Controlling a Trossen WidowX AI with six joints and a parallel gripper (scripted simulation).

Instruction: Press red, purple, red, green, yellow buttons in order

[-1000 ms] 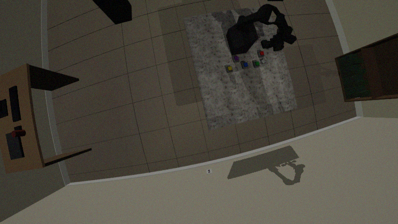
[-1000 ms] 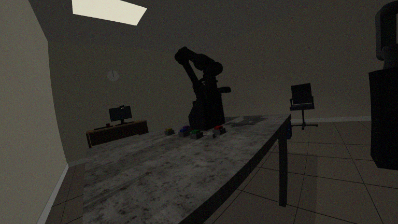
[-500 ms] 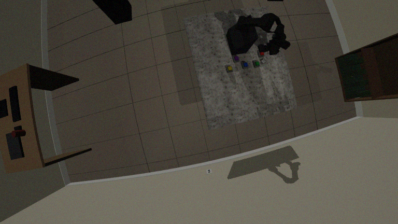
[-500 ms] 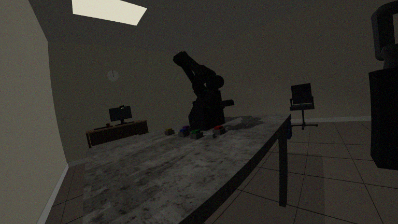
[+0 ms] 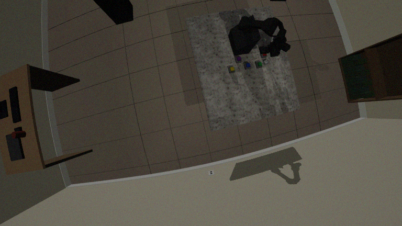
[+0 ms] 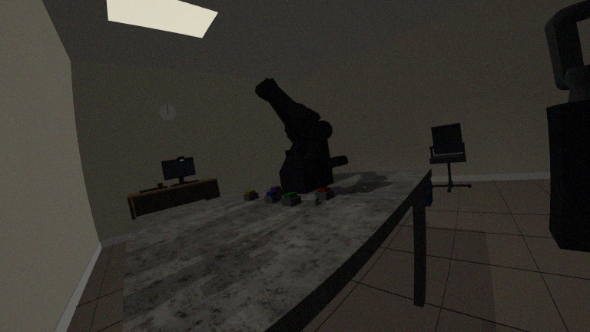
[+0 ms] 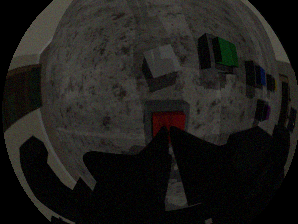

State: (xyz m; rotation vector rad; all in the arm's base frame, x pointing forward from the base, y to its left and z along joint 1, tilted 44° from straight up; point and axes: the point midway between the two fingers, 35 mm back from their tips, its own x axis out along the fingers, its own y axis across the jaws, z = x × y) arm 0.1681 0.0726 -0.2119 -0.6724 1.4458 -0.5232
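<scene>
My gripper tip is now 1 cm above the red button. From my gripper tip the other things lie so: green button 9 cm ahead, 7 cm to the right; then blue button 18 cm to the right, 9 cm ahead; then light grey block 7 cm ahead, 3 cm below, 1 cm to the left.
</scene>
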